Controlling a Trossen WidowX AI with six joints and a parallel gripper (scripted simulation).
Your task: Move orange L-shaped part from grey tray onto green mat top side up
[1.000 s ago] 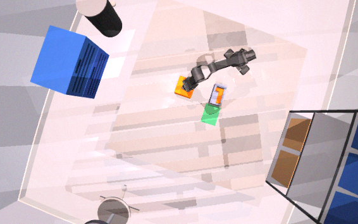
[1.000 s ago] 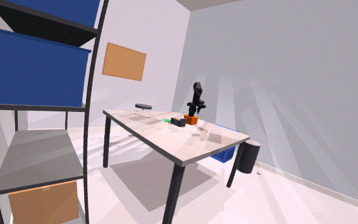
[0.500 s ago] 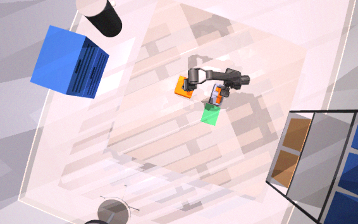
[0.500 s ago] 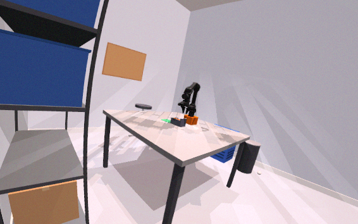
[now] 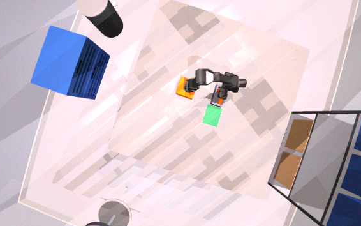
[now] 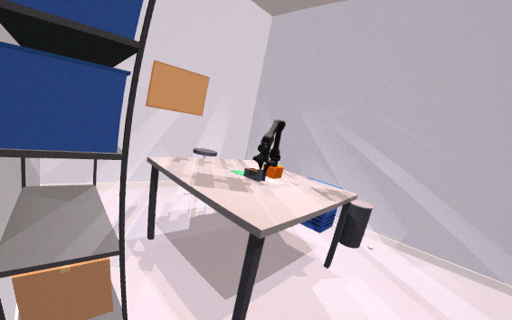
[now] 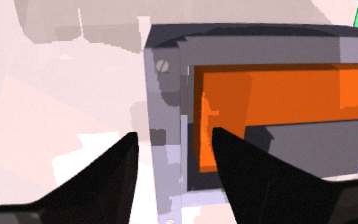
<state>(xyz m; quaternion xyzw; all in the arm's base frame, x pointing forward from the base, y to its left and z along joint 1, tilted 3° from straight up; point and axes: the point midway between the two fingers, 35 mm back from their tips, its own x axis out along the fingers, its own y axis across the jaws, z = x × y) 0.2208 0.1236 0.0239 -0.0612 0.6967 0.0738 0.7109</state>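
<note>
My gripper tip is 50 mm to the left of the orange L-shaped part, 20 mm above it and 10 mm short of it. The rest, counted from my gripper tip: green mat 220 mm to the right, 80 mm below, 40 mm ahead.
</note>
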